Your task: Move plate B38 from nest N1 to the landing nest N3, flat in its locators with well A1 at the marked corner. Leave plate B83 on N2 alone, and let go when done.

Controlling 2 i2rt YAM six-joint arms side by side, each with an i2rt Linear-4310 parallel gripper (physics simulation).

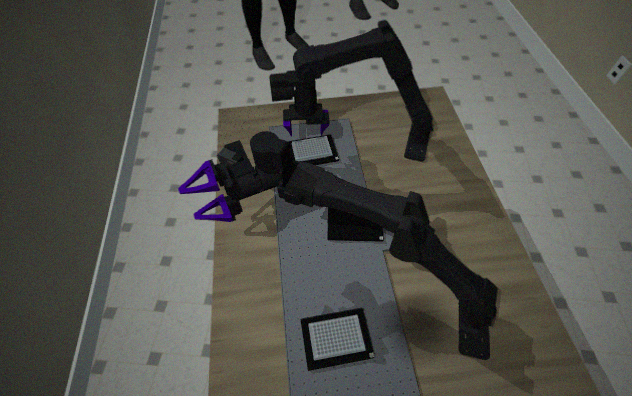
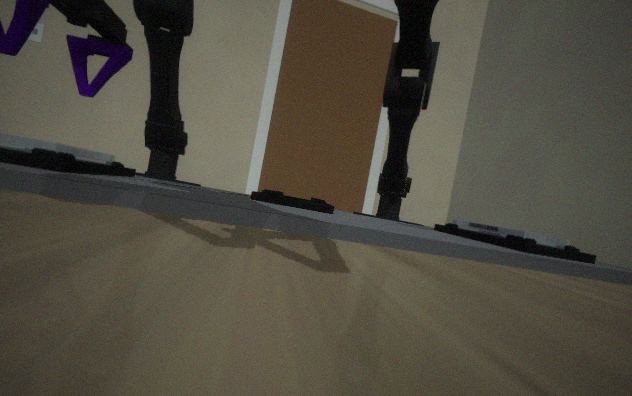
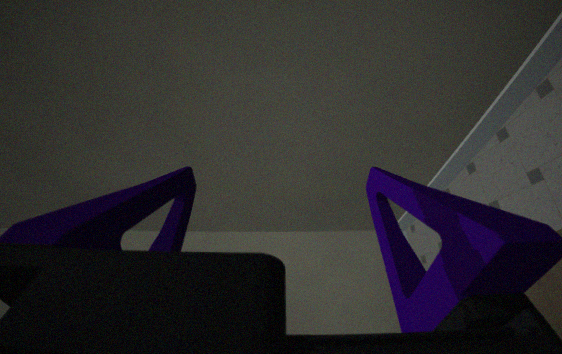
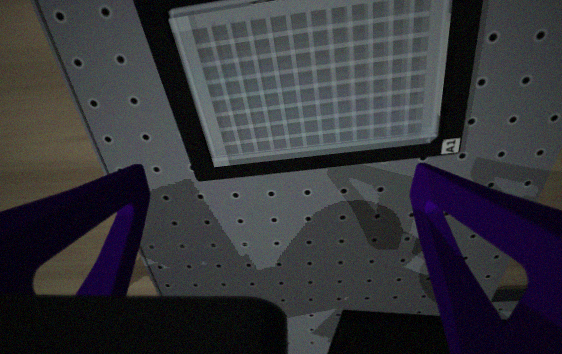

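A clear welled plate (image 1: 312, 148) (image 2: 55, 147) (image 4: 320, 80) sits in a black nest at the far end, A1 tag (image 4: 450, 146) at one corner. Another plate (image 1: 337, 337) (image 2: 500, 230) sits in a nest at the near end. The middle black nest (image 1: 354, 227) (image 2: 292, 201) (image 4: 385, 332) shows no plate on its visible part; my left arm hides some of it. Plate and nest numbers are not readable. My right gripper (image 1: 306, 133) (image 2: 49, 74) (image 4: 280, 178) is open, pointing down near the far plate's edge. My left gripper (image 1: 187, 204) (image 3: 281, 176) is open and empty, far from both plates.
The nests stand in a row on a grey perforated board (image 1: 327, 270) on the wooden table (image 1: 245, 310). My left forearm (image 1: 360, 197) crosses over the board and the middle nest. Legs of a dark figure (image 1: 252, 30) stand beyond the table.
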